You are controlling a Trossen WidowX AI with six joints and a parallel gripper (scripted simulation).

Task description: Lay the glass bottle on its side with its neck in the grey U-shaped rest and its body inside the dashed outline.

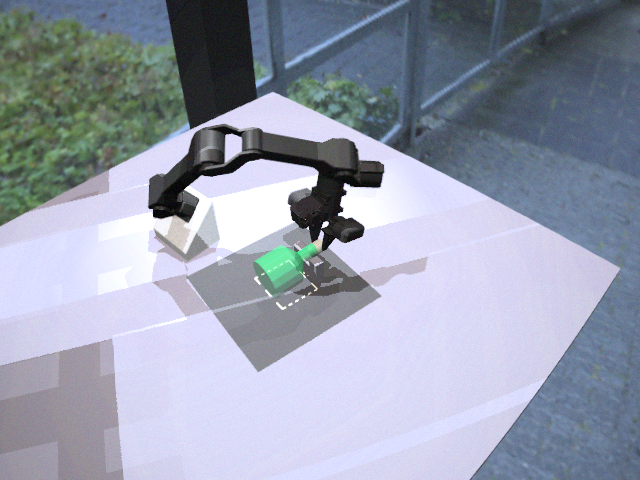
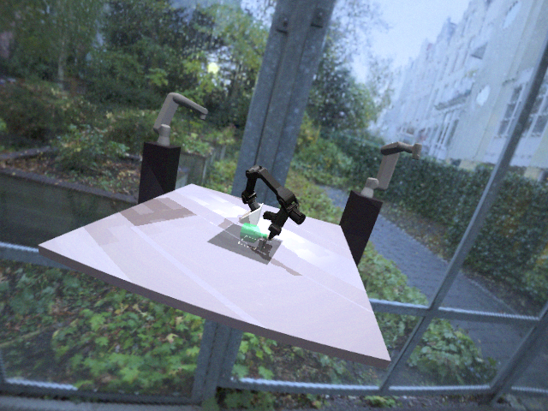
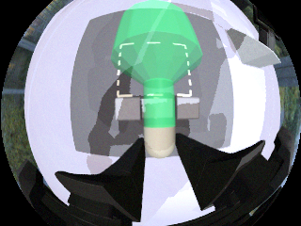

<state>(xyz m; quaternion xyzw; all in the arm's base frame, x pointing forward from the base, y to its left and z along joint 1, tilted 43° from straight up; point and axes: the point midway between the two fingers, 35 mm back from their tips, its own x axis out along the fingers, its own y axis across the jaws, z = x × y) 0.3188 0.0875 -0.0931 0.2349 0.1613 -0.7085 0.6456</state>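
My gripper tip is 10 mm past the glass bottle and 50 mm to the left of it. Round my gripper tip: mat (20 mm behind, 110 mm to the right, 60 mm below).
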